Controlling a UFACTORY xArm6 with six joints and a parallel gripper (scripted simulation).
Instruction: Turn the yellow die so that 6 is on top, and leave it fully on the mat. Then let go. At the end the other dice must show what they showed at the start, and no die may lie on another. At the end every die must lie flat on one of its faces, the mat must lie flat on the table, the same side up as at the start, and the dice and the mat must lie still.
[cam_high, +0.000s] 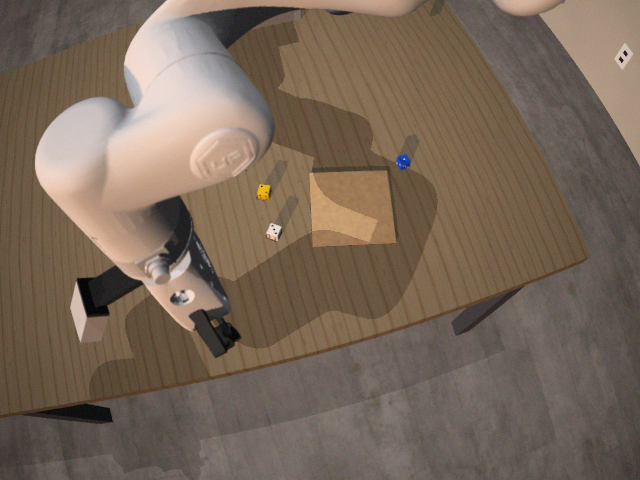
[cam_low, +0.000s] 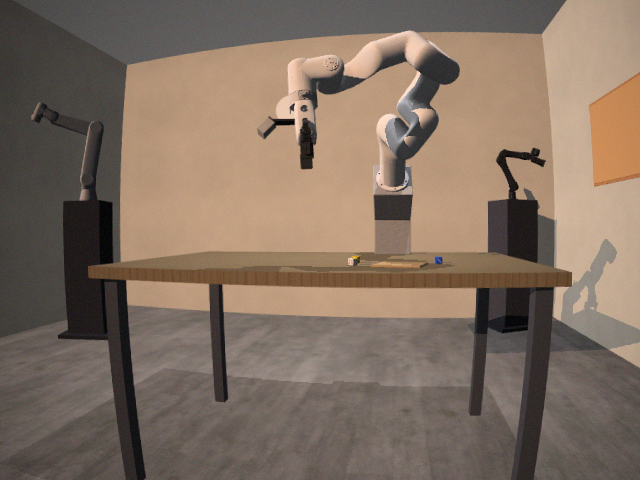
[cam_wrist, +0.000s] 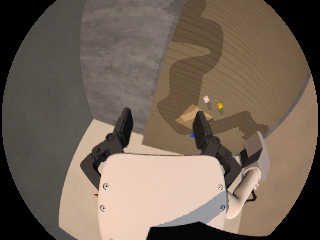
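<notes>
Right now my hand is 27 cm above the white die, 15 cm to the right of it and 14 cm past it. Also, from my hand: tan mat: 29 cm to the left, 28 cm below, 11 cm behind; yellow die: 27 cm below, 21 cm behind, 18 cm to the left; blue die: 42 cm to the left, 27 cm below, 12 cm behind.
</notes>
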